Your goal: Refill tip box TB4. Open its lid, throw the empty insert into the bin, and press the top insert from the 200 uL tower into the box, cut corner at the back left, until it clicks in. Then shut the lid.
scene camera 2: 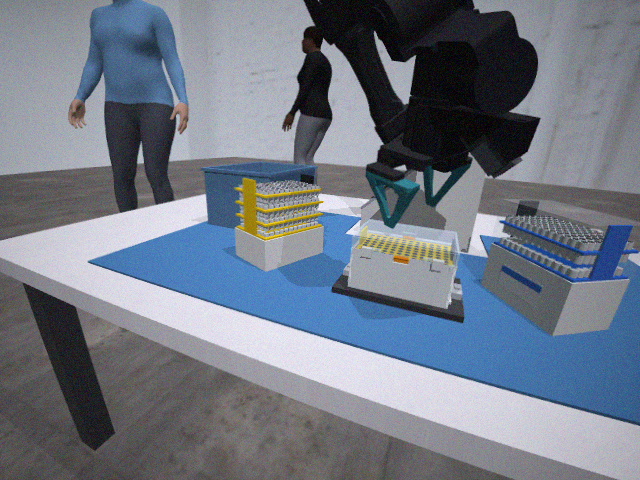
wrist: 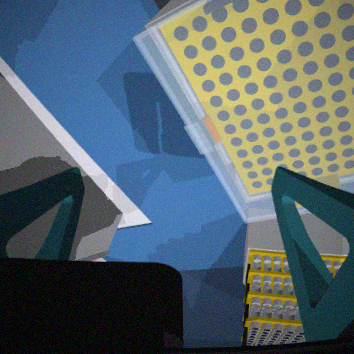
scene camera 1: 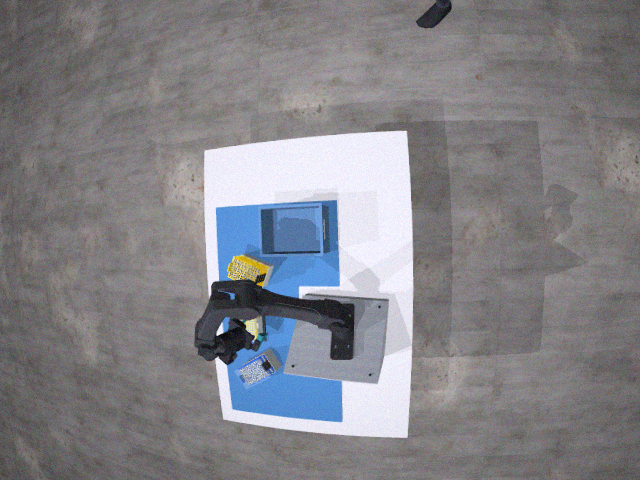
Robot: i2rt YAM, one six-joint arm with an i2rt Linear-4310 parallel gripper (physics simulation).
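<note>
The tip box [scene camera 1: 253, 326] [scene camera 2: 398, 281] stands in a dark holder [scene camera 2: 454, 313] on the mat. Its clear lid [scene camera 2: 433, 233] is down over a yellow insert [scene camera 2: 413, 249] [wrist: 280, 102] with empty holes. My gripper [scene camera 2: 412, 215] [wrist: 177, 177] is open and empty, above the box's far side in scene camera 2; in the wrist view one finger is beside the box's corner and the other is off to the left. The yellow tower [scene camera 1: 248, 269] [scene camera 2: 279, 210] [wrist: 275, 287] holds several stacked tip inserts. The blue bin [scene camera 1: 266, 232] [scene camera 2: 219, 198] stands behind it. Lettering on the box is not readable.
A tower with blue inserts [scene camera 1: 256, 369] [scene camera 2: 527, 284] stands on the box's other side, with a clear cover over it. The grey base plate [scene camera 1: 310, 351] of the arm is behind the box. The blue mat [scene camera 1: 289, 403] [scene camera 2: 310, 302] lies on the white table [scene camera 1: 310, 165]. Two people stand beyond the table.
</note>
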